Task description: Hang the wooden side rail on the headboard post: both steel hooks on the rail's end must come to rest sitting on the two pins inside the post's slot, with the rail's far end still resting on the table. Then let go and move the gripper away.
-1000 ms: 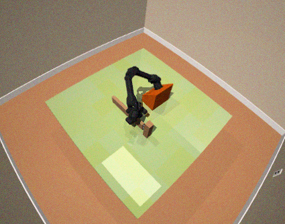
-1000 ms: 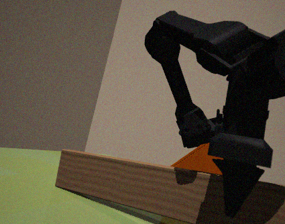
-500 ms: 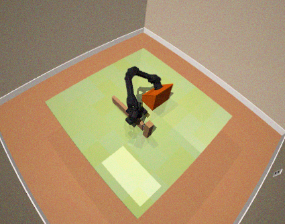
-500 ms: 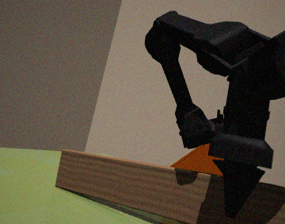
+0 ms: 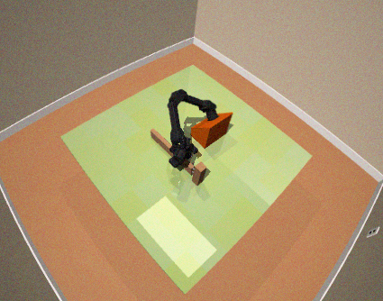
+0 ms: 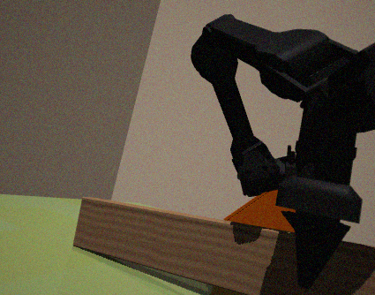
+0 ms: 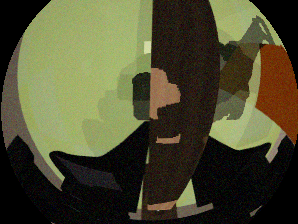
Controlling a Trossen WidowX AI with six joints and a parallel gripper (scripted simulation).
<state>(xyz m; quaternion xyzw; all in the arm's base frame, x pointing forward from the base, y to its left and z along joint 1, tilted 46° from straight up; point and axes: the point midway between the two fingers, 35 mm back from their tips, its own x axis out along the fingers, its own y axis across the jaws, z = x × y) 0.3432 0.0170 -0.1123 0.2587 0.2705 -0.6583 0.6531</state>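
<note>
The headboard post lies 140 mm to the left of my gripper tip and 40 mm above it.
</note>
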